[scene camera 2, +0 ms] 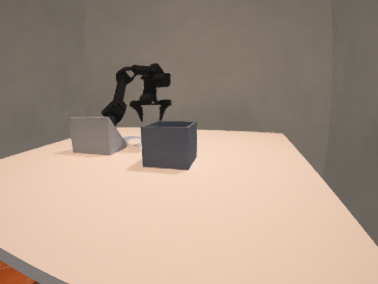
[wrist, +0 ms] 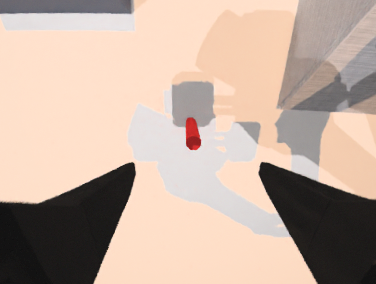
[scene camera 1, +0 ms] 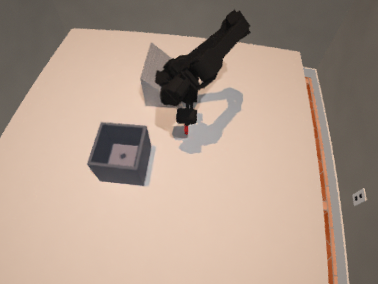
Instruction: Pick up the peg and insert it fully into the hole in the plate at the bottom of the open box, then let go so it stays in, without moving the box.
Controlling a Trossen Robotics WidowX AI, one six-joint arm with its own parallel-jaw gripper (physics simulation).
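Seen in the pictures: gripper, between the fingertips: [scene camera 2: 151, 121] [wrist: 198, 168]; arm's base, origin of its link: [scene camera 2: 106, 129] [scene camera 1: 162, 80].
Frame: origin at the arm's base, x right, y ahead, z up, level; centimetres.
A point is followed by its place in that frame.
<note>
A red peg [scene camera 1: 186, 130] @(x -10.6, y 18.8, z -7.3 cm) [wrist: 192, 134] @(x -9.8, y 18.3, z -2.5 cm) appears to stand upright on the table, right of the box in scene camera 1. It does not show in scene camera 2. The dark open box [scene camera 1: 122, 174] @(x 8.9, y 40.5, z -1.1 cm) [scene camera 2: 167, 148] @(x 18.8, y 33.0, z -3.1 cm) [wrist: 65, 6] @(x 2.7, y 31.2, z -8.2 cm) stands on the table. A pale plate [scene camera 1: 132, 150] @(x 7.8, y 30.0, z -4.2 cm) with a small dark hole [scene camera 1: 123, 156] @(x 11.2, y 31.5, z -6.1 cm) lies at its bottom in scene camera 1. My gripper [scene camera 1: 186, 117] @(x -11.0, y 18.1, z 1.7 cm) [scene camera 2: 151, 120] @(x -11.0, y 18.1, z 1.7 cm) [wrist: 198, 168] @(x -11.0, y 18.1, z 1.7 cm) is open and empty, above the table near the peg. In the wrist view the peg lies just beyond the line between the fingertips. In scene camera 1 the gripper partly overlaps the peg.
A grey wedge-shaped block [scene camera 1: 151, 77] @(x 3.6, y 2.1, z 3.4 cm) [scene camera 2: 90, 136] @(x 6.7, y -4.4, z -2.1 cm) [wrist: 320, 55] @(x -2.9, y 6.0, z -4.5 cm) stands on the table [scene camera 1: 225, 215] @(x -24.7, y 49.9, z -10.0 cm) [scene camera 2: 225, 210] @(x 43.9, y 51.4, z -10.0 cm) beside the arm, behind the box in scene camera 1 and left of it in scene camera 2. Shadows of the arm fall around the peg.
</note>
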